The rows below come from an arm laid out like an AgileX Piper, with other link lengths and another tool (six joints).
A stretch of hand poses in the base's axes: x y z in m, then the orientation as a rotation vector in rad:
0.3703 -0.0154 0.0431 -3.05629 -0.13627 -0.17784
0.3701 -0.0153 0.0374 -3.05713 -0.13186 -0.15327
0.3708 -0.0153 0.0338 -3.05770 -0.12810 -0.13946
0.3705 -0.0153 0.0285 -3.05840 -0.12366 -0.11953
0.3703 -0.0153 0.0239 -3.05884 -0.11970 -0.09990
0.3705 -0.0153 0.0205 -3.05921 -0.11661 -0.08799
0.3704 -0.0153 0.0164 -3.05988 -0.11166 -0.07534
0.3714 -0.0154 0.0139 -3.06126 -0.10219 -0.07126
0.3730 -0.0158 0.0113 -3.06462 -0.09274 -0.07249
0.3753 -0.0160 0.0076 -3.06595 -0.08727 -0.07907
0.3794 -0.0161 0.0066 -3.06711 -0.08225 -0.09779
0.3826 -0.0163 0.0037 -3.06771 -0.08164 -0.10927
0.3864 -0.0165 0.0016 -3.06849 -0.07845 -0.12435
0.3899 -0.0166 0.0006 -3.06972 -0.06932 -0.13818
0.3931 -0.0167 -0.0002 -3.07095 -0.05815 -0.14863
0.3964 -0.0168 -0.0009 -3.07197 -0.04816 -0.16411
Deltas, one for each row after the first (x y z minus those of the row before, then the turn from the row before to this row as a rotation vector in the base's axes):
-0.0002 0.0001 -0.0057 0.00010 0.01614 -0.00223
0.0007 0.0000 -0.0036 -0.00004 0.00911 -0.00210
-0.0003 0.0000 -0.0053 -0.00011 0.01311 -0.00239
-0.0002 0.0000 -0.0046 -0.00002 0.01291 -0.00207
0.0002 0.0000 -0.0034 -0.00014 0.00785 -0.00171
-0.0001 0.0000 -0.0041 -0.00038 0.00837 -0.00292
0.0010 -0.0001 -0.0025 -0.00091 0.00289 -0.00612
0.0016 -0.0004 -0.0026 -0.00292 -0.00061 -0.00632
0.0023 -0.0002 -0.0037 -0.00112 -0.00417 -0.00378
0.0041 -0.0001 -0.0010 -0.00112 -0.01208 -0.00377
0.0032 -0.0002 -0.0029 -0.00075 -0.00746 -0.00071
0.0038 -0.0002 -0.0021 -0.00092 -0.00974 -0.00248
0.0035 -0.0001 -0.0010 -0.00112 -0.00878 -0.00632
0.0032 -0.0001 -0.0008 -0.00100 -0.00653 -0.00756
0.0033 -0.0001 -0.0007 -0.00111 -0.00982 -0.00690

